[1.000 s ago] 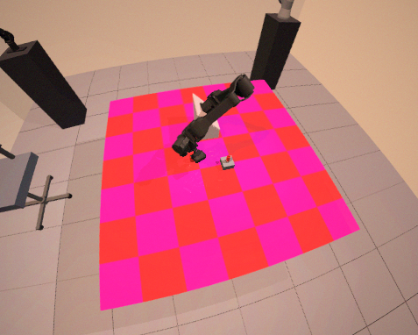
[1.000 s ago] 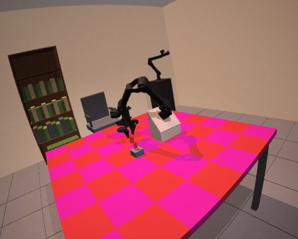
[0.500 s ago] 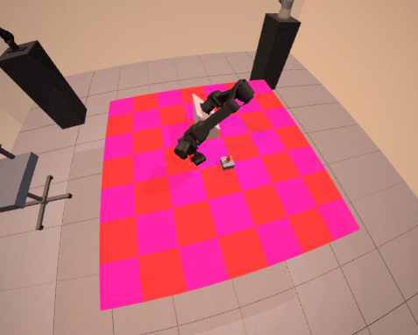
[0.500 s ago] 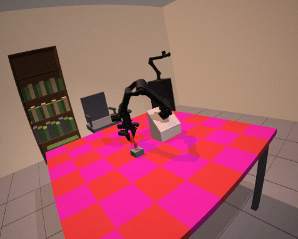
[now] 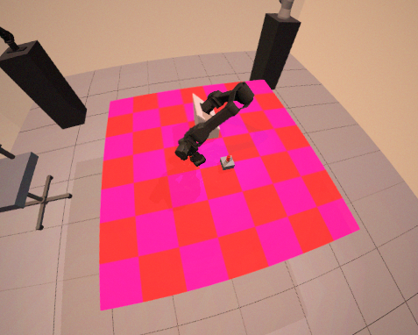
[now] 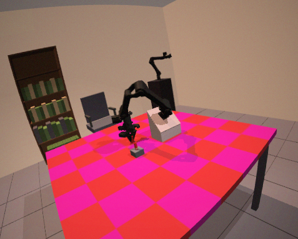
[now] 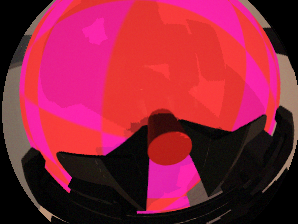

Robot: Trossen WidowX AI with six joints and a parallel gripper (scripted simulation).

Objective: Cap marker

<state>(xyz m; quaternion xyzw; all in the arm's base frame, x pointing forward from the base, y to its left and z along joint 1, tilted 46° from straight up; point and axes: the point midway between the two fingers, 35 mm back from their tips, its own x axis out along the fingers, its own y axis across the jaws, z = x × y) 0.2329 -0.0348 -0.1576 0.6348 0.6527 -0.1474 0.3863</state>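
The red marker is 180 mm to the left of my gripper tip, 80 mm ahead of it and 60 mm above it. Round my gripper tip: red cap (10 mm above); then grey holder block (180 mm to the left, 80 mm ahead, 10 mm above).
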